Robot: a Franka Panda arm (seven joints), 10 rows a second.
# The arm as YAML. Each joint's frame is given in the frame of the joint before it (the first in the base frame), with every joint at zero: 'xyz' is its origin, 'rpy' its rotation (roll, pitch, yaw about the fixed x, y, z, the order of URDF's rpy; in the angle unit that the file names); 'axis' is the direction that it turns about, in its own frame. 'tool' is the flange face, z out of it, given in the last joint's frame.
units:
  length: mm
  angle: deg
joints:
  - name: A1
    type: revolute
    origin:
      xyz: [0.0, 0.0, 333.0]
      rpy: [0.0, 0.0, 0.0]
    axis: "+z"
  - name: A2
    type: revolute
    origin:
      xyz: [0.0, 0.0, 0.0]
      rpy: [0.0, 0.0, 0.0]
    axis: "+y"
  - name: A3
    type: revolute
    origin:
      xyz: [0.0, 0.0, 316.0]
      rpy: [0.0, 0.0, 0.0]
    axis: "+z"
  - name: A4
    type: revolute
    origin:
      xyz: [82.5, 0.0, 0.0]
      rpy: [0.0, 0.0, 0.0]
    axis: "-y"
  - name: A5
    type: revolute
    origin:
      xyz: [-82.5, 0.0, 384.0]
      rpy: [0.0, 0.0, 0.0]
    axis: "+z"
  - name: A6
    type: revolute
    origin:
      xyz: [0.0, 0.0, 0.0]
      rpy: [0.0, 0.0, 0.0]
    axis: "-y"
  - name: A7
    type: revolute
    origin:
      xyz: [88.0, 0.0, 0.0]
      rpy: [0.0, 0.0, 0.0]
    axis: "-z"
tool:
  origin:
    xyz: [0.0, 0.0, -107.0]
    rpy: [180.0, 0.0, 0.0]
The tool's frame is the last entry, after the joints.
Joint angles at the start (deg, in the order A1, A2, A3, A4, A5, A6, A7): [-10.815, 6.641, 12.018, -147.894, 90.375, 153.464, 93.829]
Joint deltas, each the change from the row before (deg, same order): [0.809, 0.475, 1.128, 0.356, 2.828, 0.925, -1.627]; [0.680, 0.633, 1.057, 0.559, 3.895, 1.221, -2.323]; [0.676, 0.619, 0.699, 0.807, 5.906, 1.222, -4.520]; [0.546, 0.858, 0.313, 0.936, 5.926, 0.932, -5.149]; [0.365, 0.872, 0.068, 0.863, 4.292, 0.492, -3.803]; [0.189, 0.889, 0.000, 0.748, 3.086, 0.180, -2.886]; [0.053, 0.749, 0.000, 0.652, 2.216, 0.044, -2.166]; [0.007, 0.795, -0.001, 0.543, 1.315, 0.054, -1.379]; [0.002, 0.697, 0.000, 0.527, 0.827, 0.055, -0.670]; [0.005, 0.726, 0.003, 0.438, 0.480, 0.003, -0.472]
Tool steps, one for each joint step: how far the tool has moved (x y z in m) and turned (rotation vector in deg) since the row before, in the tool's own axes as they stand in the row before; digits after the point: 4 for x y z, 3 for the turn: [0.0009, 0.0100, 0.0074, -0.129, -0.376, -0.478]; [0.0010, 0.0083, 0.0068, 0.225, -0.899, -0.011]; [0.0006, 0.0067, 0.0053, 0.476, -1.953, -0.144]; [0.0012, 0.0039, 0.0052, 0.577, -1.912, -0.226]; [0.0008, 0.0019, 0.0046, 0.409, -1.334, -0.006]; [0.0009, 0.0006, 0.0044, 0.222, -0.894, 0.034]; [0.0002, 0.0000, 0.0036, 0.132, -0.694, 0.015]; [0.0009, -0.0008, 0.0036, 0.103, -0.247, 0.060]; [0.0001, -0.0007, 0.0032, 0.057, -0.147, 0.276]; [0.0009, -0.0009, 0.0034, -0.019, 0.065, 0.190]
